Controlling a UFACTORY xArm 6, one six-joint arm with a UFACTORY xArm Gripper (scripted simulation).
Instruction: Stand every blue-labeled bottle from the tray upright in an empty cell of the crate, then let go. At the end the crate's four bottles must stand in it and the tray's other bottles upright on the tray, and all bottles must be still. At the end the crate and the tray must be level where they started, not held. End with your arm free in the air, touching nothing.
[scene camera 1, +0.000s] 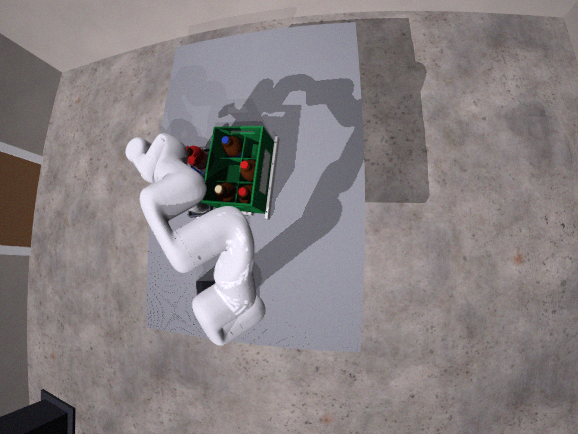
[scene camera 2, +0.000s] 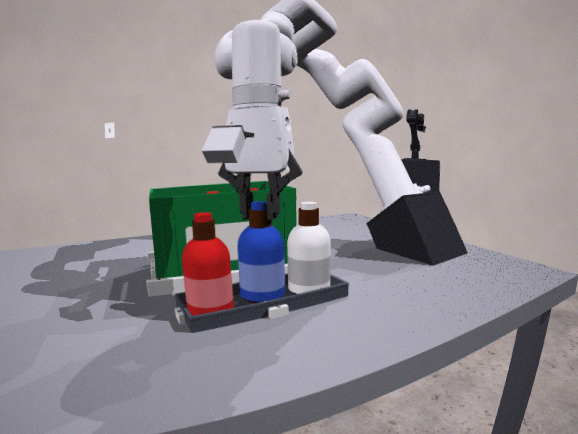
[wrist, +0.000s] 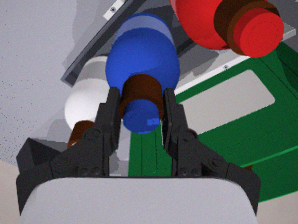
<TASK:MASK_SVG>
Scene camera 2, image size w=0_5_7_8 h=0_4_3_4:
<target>my gripper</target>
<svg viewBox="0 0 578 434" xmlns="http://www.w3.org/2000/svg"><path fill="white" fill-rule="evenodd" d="M235 105L228 113L226 125L229 126L213 126L204 144L202 153L207 163L222 163L218 175L228 181L239 194L240 213L242 213L243 220L249 219L249 209L251 208L251 202L253 202L253 193L250 192L251 174L267 173L270 188L267 195L267 219L273 221L278 218L278 214L281 212L280 192L289 182L303 173L294 158L288 109L276 103Z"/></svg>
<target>blue-labeled bottle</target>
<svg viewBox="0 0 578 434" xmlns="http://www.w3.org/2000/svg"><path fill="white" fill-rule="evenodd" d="M262 201L251 203L249 226L242 231L237 244L240 295L251 303L280 298L285 294L284 241L281 233L267 219L267 202Z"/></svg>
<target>green crate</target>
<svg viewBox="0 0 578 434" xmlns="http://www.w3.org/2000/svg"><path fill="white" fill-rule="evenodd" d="M280 192L281 212L278 214L278 218L271 221L271 225L283 237L285 264L288 264L287 240L289 233L296 224L290 206L282 192ZM230 183L150 189L149 206L157 279L183 276L182 253L186 244L193 239L192 221L194 220L194 214L204 212L212 213L212 219L215 220L215 235L224 242L229 250L231 271L239 270L238 238L242 231L249 226L249 219L242 219L242 213L239 210L239 194ZM250 182L250 188L259 189L250 191L253 193L253 202L267 202L267 195L270 190L268 181Z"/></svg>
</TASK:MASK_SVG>
